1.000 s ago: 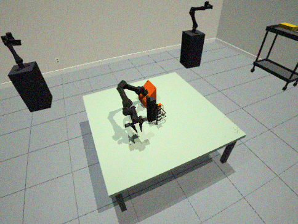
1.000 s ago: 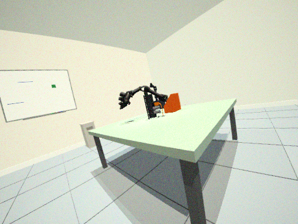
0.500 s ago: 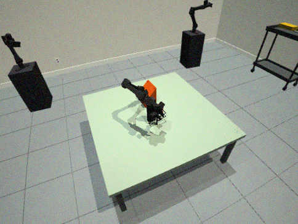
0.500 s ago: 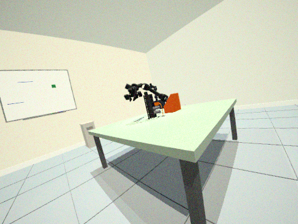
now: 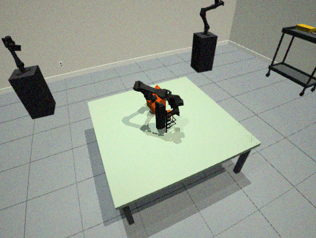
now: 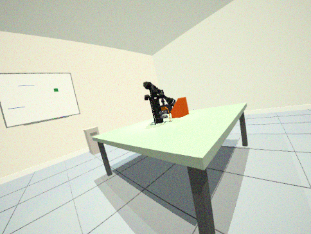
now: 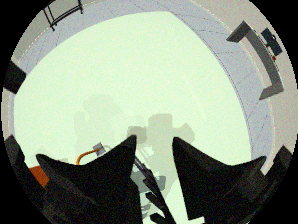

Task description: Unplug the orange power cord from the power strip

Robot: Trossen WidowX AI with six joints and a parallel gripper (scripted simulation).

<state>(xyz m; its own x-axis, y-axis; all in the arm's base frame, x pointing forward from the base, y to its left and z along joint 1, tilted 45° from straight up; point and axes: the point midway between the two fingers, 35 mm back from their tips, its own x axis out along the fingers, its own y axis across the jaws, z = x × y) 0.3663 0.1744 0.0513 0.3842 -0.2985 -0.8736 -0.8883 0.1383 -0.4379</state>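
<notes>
Right now my gripper tip is 12 cm past the orange plug, 7 cm to the left of it and 5 cm above it.
</notes>
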